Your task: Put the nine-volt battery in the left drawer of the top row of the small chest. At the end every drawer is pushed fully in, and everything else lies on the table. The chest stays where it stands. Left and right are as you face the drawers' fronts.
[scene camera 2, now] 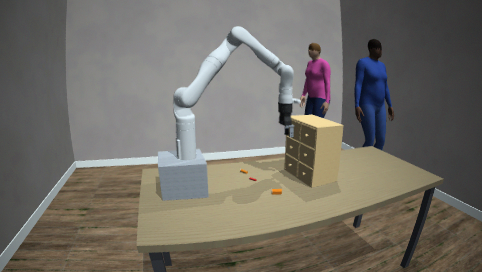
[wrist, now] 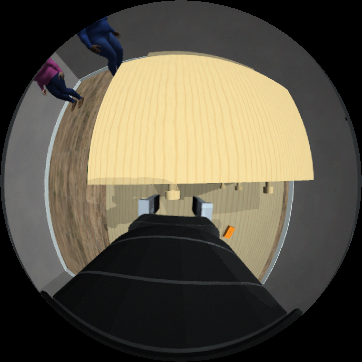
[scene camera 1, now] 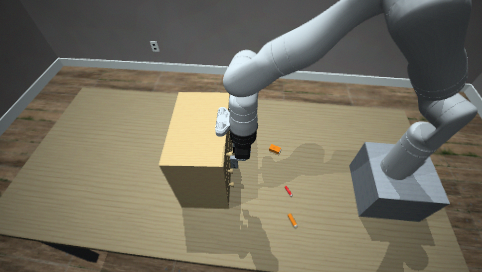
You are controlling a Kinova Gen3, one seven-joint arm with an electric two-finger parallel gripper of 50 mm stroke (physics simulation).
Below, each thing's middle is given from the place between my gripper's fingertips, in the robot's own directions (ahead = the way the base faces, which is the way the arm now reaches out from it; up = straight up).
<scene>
My gripper is now 120 mm short of the small chest [scene camera 1: 192, 160], 70 mm to the left of it and 70 mm above it.
</scene>
